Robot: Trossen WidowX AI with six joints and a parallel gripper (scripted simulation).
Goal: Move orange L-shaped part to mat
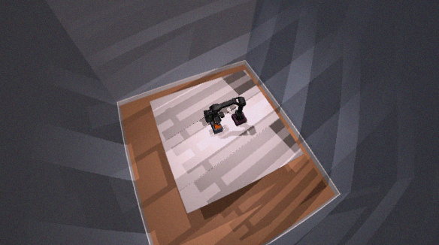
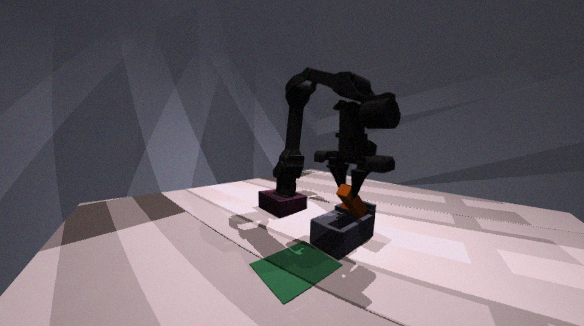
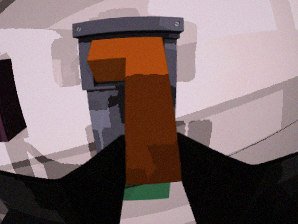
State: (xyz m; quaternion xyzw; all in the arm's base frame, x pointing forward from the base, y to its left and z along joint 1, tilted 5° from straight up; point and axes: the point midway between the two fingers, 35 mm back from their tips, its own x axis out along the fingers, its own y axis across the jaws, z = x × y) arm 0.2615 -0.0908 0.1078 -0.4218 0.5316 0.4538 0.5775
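Right now my gripper tip is 14 cm to the left of the green mat, 14 cm above it and 5 cm past it. From my gripper tip the other things lie so: orange L-shaped part (3 cm to the left, 3 cm below, 1 cm behind).
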